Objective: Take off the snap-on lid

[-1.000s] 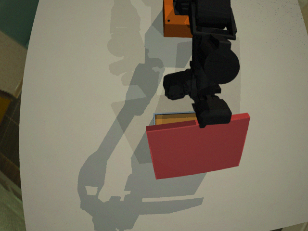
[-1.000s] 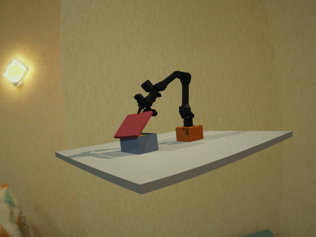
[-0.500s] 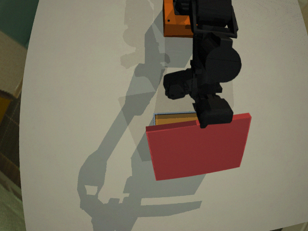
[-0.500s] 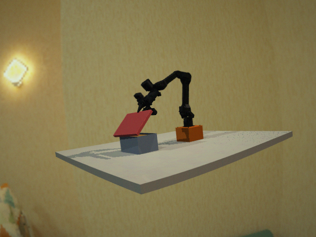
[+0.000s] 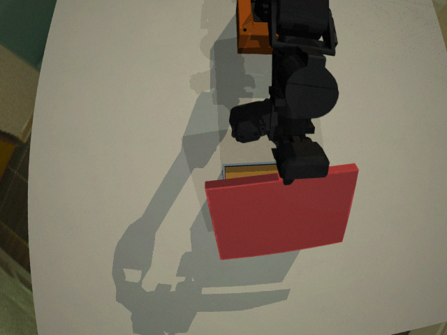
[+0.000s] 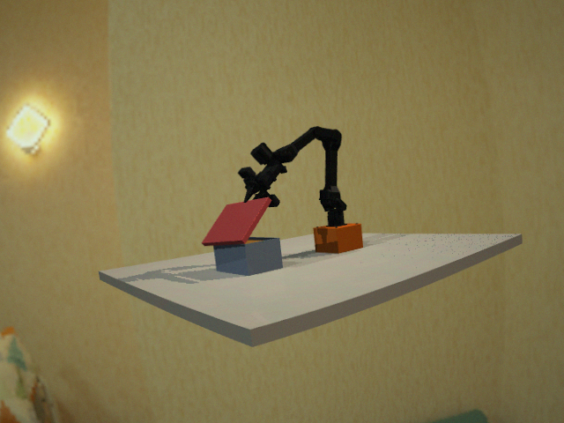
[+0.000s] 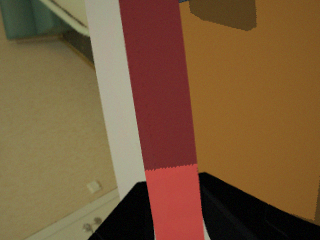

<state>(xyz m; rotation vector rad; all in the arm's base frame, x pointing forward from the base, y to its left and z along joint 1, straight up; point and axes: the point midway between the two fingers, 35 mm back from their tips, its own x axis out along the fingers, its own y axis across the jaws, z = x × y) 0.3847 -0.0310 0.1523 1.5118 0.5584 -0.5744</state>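
My gripper tip is 6 cm short of the red lid, 5 cm above it and 1 cm to the right of it. The rest, counted from my gripper tip: grey-blue storage box: 18 cm below, 3 cm ahead, 1 cm to the left.
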